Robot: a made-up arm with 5 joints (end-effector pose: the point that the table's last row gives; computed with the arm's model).
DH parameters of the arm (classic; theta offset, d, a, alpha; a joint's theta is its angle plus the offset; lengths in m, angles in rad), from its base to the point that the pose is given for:
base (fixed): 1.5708 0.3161 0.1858 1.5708
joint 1: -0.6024 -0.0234 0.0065 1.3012
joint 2: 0 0.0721 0.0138 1.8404
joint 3: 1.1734 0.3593 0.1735 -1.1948
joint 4: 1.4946 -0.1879 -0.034 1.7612
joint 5: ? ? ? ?
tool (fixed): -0.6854 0.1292 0 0
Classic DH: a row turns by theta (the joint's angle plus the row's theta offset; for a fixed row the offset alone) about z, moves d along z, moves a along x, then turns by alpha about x.
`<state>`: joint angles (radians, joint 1 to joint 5).
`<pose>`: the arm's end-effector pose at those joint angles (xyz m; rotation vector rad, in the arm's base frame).
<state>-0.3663 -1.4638 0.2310 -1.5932 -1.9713</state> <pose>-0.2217 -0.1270 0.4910 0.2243 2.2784 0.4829</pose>
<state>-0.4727 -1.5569 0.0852 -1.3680 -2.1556</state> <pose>-0.2182 -0.0996 0.5470 0.5063 2.3268 0.6527</pose>
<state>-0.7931 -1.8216 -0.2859 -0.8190 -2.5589</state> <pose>-0.1889 0.0511 0.6683 1.2460 2.2422 0.8096</pose>
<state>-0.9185 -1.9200 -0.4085 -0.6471 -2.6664</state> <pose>-0.1705 0.1275 0.6897 1.4394 2.1480 0.7800</pose>
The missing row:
joint 5: -0.4096 0.157 -0.0328 3.0208
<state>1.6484 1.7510 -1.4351 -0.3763 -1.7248</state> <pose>0.1150 0.0811 0.6621 1.2371 -2.0912 -1.7193</pose>
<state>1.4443 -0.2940 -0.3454 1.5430 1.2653</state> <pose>-0.3411 0.4249 0.4139 1.9150 0.2695 -2.0290</pose>
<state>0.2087 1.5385 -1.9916 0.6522 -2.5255</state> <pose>-0.0577 0.4783 0.4637 -0.6334 -2.5126 -0.5287</pose>
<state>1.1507 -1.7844 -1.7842 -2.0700 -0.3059</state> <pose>-0.0287 -0.0924 0.3740 0.4036 -1.8862 -1.5224</pose>
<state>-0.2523 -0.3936 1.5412 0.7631 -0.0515</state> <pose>-0.2521 -0.2264 0.2968 -1.6584 -1.0336 0.8479</pose>
